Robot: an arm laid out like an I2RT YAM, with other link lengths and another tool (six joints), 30 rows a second.
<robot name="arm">
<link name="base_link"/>
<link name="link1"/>
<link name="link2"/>
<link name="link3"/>
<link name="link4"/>
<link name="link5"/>
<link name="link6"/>
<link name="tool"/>
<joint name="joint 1" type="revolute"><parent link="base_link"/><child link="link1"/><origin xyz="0.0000 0.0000 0.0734"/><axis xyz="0 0 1"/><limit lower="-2.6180" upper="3.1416"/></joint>
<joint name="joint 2" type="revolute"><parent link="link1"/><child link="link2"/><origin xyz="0.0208 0.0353 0.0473" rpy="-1.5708 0.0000 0.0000"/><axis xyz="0 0 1"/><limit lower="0.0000" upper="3.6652"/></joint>
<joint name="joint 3" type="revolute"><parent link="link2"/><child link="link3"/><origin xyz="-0.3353 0.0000 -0.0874" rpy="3.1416 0.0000 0.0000"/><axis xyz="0 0 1"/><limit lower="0.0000" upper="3.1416"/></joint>
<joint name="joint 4" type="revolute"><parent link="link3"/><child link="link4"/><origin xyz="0.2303 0.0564 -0.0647"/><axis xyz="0 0 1"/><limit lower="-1.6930" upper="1.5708"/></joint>
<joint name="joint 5" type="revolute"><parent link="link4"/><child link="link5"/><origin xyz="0.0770 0.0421 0.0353" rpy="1.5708 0.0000 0.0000"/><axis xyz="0 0 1"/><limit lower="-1.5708" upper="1.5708"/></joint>
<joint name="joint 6" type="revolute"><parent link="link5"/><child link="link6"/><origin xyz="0.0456 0.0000 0.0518" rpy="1.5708 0.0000 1.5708"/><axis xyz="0 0 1"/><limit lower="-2.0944" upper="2.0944"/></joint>
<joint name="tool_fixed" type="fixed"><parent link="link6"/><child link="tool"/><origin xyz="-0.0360 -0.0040 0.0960" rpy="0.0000 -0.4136 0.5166"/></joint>
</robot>
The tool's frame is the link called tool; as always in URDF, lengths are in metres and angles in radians.
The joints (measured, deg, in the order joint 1, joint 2, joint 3, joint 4, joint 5, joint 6), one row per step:
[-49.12 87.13 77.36 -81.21 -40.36 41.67]
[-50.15 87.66 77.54 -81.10 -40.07 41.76]
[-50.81 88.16 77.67 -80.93 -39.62 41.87]
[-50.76 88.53 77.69 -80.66 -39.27 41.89]
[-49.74 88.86 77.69 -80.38 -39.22 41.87]
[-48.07 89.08 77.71 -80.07 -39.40 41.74]
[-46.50 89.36 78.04 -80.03 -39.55 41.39]
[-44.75 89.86 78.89 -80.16 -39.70 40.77]
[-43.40 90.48 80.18 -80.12 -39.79 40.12]
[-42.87 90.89 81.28 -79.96 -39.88 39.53]
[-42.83 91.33 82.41 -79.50 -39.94 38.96]
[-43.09 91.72 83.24 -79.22 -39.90 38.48]
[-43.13 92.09 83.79 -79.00 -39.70 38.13]
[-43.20 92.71 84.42 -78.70 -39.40 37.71]
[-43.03 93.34 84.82 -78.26 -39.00 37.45]
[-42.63 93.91 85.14 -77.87 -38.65 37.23]
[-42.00 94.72 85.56 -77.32 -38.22 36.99]
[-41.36 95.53 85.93 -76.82 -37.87 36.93]
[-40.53 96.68 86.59 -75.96 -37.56 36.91]
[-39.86 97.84 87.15 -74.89 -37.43 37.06]
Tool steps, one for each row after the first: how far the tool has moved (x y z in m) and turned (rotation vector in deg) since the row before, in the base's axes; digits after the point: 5 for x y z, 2 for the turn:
[-0.00125 -0.00641 -0.00195 0.04 0.42 -1.09]
[-0.00070 -0.00504 -0.00236 -0.08 0.52 -0.73]
[0.00094 -0.00171 -0.00207 -0.15 0.33 0.04]
[0.00374 0.00270 -0.00142 0.00 0.06 1.04]
[0.00548 0.00596 -0.00040 -0.02 -0.26 1.77]
[0.00523 0.00564 0.00064 -0.12 -0.33 1.84]
[0.00663 0.00562 0.00199 -0.33 -0.54 2.22]
[0.00708 0.00262 0.00330 -0.71 -0.88 1.85]
[0.00467 -0.00037 0.00341 -0.77 -0.96 0.98]
[0.00431 -0.00333 0.00346 -0.99 -1.15 0.48]
[0.00241 -0.00389 0.00208 -0.74 -0.72 0.11]
[0.00205 -0.00247 0.00054 -0.58 -0.31 0.22]
[0.00278 -0.00357 -0.00045 -0.63 -0.21 0.24]
[0.00318 -0.00253 -0.00175 -0.56 0.01 0.35]
[0.00342 -0.00097 -0.00179 -0.45 0.04 0.55]
[0.00506 -0.00088 -0.00265 -0.53 0.07 0.79]
[0.00501 -0.00053 -0.00286 -0.33 0.16 0.67]
[0.00779 -0.00131 -0.00314 -0.48 -0.09 0.83]
[0.00794 -0.00205 -0.00339 -0.34 -0.21 0.54]

